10 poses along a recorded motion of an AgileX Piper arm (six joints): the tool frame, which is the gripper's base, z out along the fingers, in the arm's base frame.
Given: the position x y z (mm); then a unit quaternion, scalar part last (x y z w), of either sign.
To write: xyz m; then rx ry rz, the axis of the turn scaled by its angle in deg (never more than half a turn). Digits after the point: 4 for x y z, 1 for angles.
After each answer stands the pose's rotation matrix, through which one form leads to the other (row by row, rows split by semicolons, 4 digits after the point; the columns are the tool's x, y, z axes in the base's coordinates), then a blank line. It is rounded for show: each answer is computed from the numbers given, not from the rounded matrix.
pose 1, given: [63.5 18.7 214.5 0.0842 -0.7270 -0.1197 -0.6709]
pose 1, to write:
[0.0635 0.0187 0.2145 -10.9 93.8 15.5]
-0.0857 -0.2830 0.9553; 0.0382 0.9572 0.2870; -0.9956 0.0611 -0.0712

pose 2, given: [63.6 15.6 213.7 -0.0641 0.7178 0.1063 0.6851]
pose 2, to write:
[0.0636 0.0156 0.2137 -8.2 92.1 13.6]
-0.0531 -0.2377 0.9699; 0.0536 0.9692 0.2404; -0.9971 0.0648 -0.0387

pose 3, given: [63.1 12.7 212.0 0.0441 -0.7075 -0.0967 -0.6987]
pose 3, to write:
[0.0631 0.0127 0.2120 -5.6 90.3 12.3]
-0.0198 -0.1975 0.9801; 0.0727 0.9774 0.1984; -0.9972 0.0752 -0.0050

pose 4, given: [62.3 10.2 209.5 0.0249 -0.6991 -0.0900 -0.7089]
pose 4, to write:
[0.0623 0.0102 0.2095 -3.2 88.9 11.4]
0.0063 -0.1624 0.9867; 0.0928 0.9826 0.1611; -0.9957 0.0905 0.0213

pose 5, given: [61.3 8.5 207.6 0.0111 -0.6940 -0.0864 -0.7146]
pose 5, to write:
[0.0613 0.0085 0.2076 -1.4 88.1 11.0]
0.0217 -0.1389 0.9901; 0.1081 0.9848 0.1358; -0.9939 0.1041 0.0364

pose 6, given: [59.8 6.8 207.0 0.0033 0.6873 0.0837 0.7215]
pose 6, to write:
[0.0598 0.0068 0.2070 0.4 87.0 10.6]
0.0412 -0.1162 0.9924; 0.1253 0.9860 0.1103; -0.9913 0.1198 0.0552

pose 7, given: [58.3 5.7 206.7 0.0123 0.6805 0.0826 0.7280]
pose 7, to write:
[0.0583 0.0057 0.2067 1.6 85.9 10.4]
0.0602 -0.1035 0.9928; 0.1370 0.9861 0.0945; -0.9887 0.1303 0.0736

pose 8, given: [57.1 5.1 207.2 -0.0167 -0.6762 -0.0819 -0.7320]
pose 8, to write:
[0.0571 0.0051 0.2072 2.1 85.2 10.3]
0.0721 -0.0973 0.9926; 0.1425 0.9860 0.0863; -0.9872 0.1352 0.0850

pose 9, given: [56.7 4.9 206.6 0.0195 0.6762 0.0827 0.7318]
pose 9, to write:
[0.0567 0.0049 0.2066 2.5 85.3 10.4]
0.0718 -0.0947 0.9929; 0.1474 0.9856 0.0833; -0.9865 0.1404 0.0847

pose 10, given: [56.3 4.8 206.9 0.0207 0.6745 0.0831 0.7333]
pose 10, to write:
[0.0563 0.0048 0.2069 2.6 85.0 10.5]
0.0763 -0.0939 0.9926; 0.1498 0.9853 0.0817; -0.9858 0.1425 0.0893

